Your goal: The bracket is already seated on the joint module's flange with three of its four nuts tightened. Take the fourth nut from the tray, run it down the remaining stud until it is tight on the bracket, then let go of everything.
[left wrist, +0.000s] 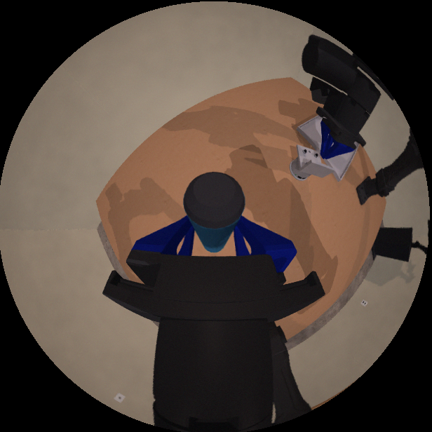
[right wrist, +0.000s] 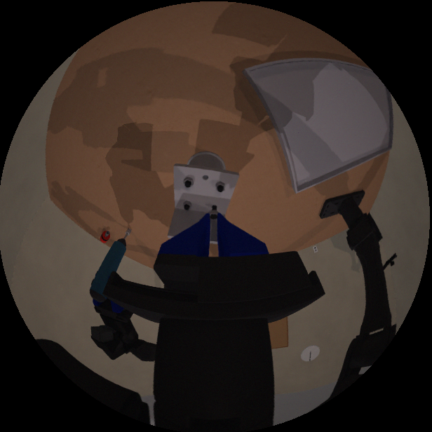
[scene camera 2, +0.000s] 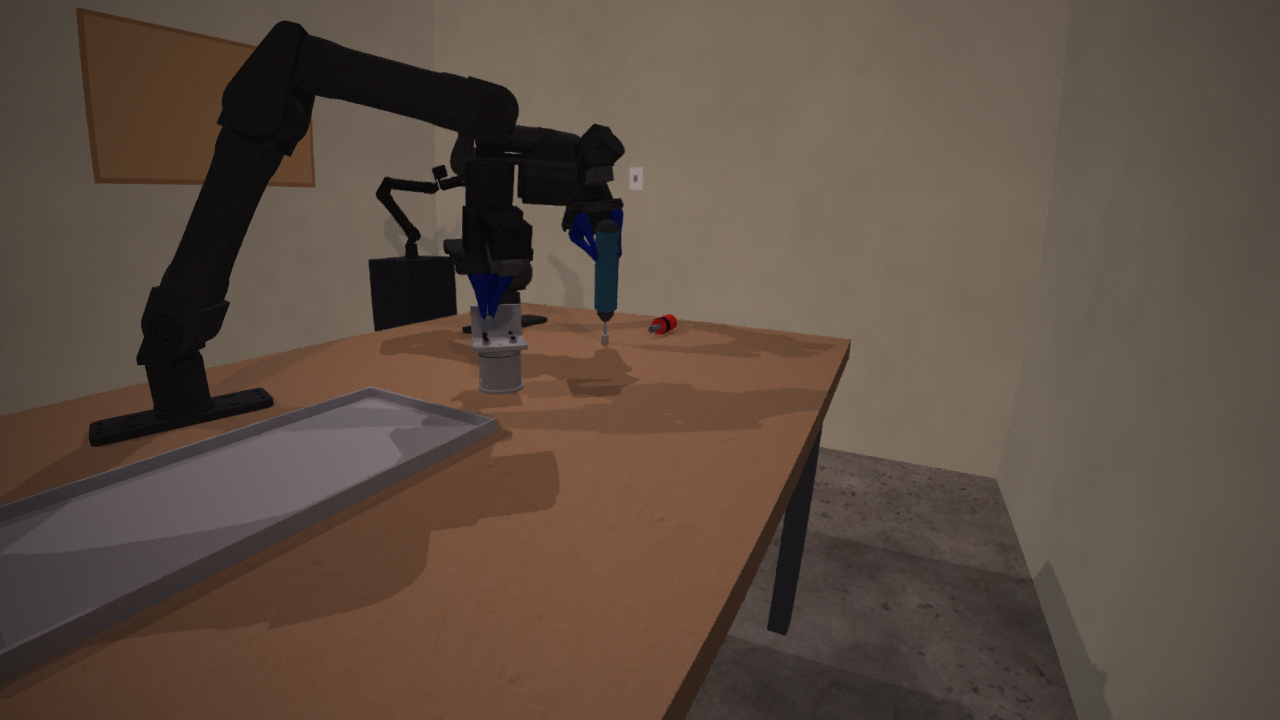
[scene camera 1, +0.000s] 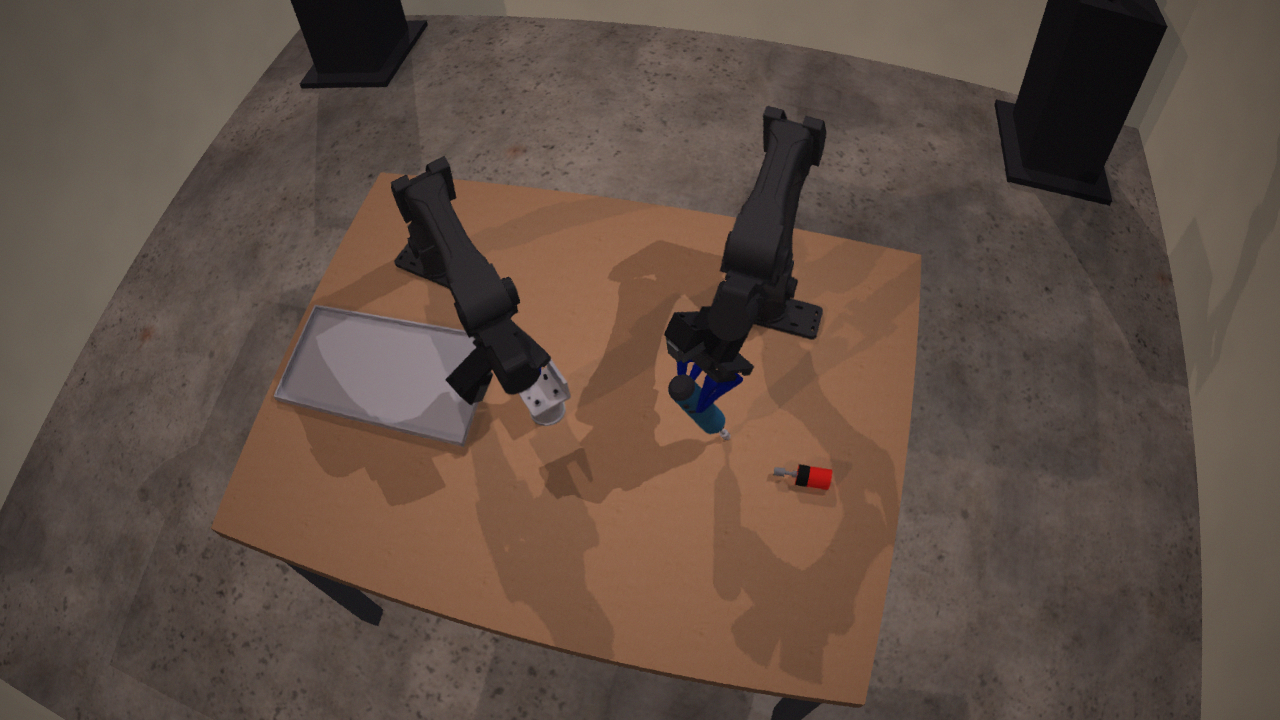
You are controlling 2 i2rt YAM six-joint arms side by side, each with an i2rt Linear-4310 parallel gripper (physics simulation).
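Places are measured from the left arm's base along level axes (x back, y right, z up), in metres.
Pixels of known places: left gripper, between the fingertips: [scene camera 2: 608, 257] [scene camera 1: 689, 403]; right gripper, between the fingertips: [scene camera 2: 487, 317]; left arm's base, origin of its link: [scene camera 1: 767, 311]; right arm's base, origin of its link: [scene camera 2: 186, 417] [scene camera 1: 439, 267].
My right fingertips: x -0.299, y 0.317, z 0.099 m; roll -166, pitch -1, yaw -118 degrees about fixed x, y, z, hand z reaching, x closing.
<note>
For each thing: its middle in the pictures, then the offset to it from my right fingertips. Level surfaces: height alone.
- white bracket, middle of its body: [scene camera 2: 498, 329] [scene camera 1: 540, 385] dx -0.010, dy -0.010, dz -0.017 m
- grey joint module, middle of its body: [scene camera 2: 499, 361] [scene camera 1: 544, 399] dx -0.010, dy -0.010, dz -0.062 m
- teal driver, middle of its body: [scene camera 1: 704, 413] [scene camera 2: 606, 285] dx +0.006, dy -0.283, dz +0.015 m
- grey tray, middle of its body: [scene camera 2: 256, 474] [scene camera 1: 380, 369] dx -0.037, dy +0.324, dz -0.090 m
- black driver, middle of its body: [scene camera 1: 802, 475] [scene camera 2: 660, 325] dx -0.008, dy -0.458, dz -0.082 m
- table, height of its surface: dz -0.099 m
The white bracket [scene camera 1: 544, 394] [scene camera 2: 506, 321] [left wrist: 320, 168] [right wrist: 204, 188] sits on the grey joint module [scene camera 2: 500, 371] [left wrist: 297, 169] [right wrist: 206, 160]. Three dark nuts on studs show on its plate in the right wrist view. My right gripper [scene camera 2: 487, 316] [left wrist: 322, 156] [right wrist: 213, 217] is shut on a small dark nut [right wrist: 214, 215], over or at the fourth stud; its height on the stud cannot be told. My left gripper [scene camera 1: 698, 405] [scene camera 2: 608, 252] is shut on a teal driver [scene camera 1: 705, 415] [scene camera 2: 605, 282] [left wrist: 214, 200] [right wrist: 109, 267], held upright, tip downward, away from the bracket.
The grey tray [scene camera 1: 375, 376] [scene camera 2: 368, 392] [right wrist: 345, 115] lies left of the bracket in scene camera 1; no nut shows in it. A red and black driver [scene camera 1: 814, 476] [scene camera 2: 664, 324] [right wrist: 105, 236] lies on the table [scene camera 1: 662, 573], right of the teal driver's tip in scene camera 1.
</note>
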